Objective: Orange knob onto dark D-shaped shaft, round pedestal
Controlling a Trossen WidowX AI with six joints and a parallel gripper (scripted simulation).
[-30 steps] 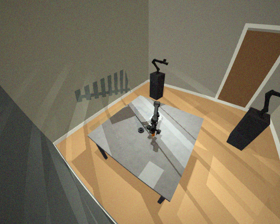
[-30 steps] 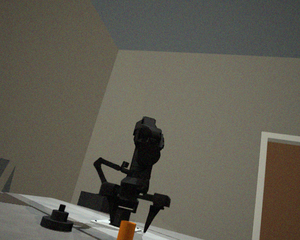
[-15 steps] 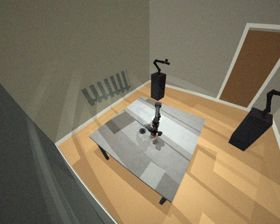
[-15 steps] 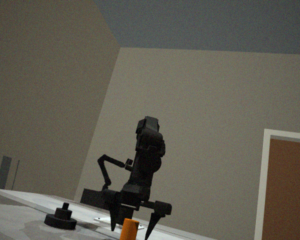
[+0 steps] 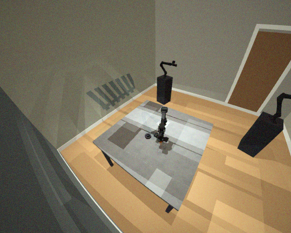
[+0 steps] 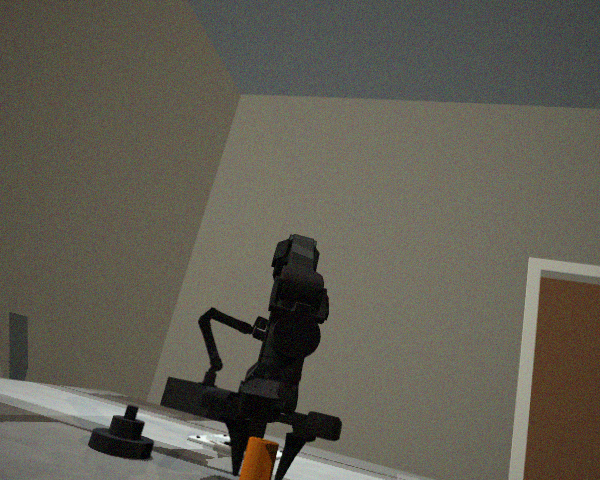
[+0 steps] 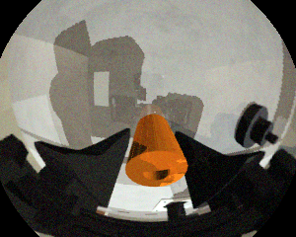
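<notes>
Right now the round pedestal is 60 mm ahead of my gripper tip, 180 mm to the right of it and 20 mm above it. Round my gripper tip: orange knob (20 mm above).
</notes>
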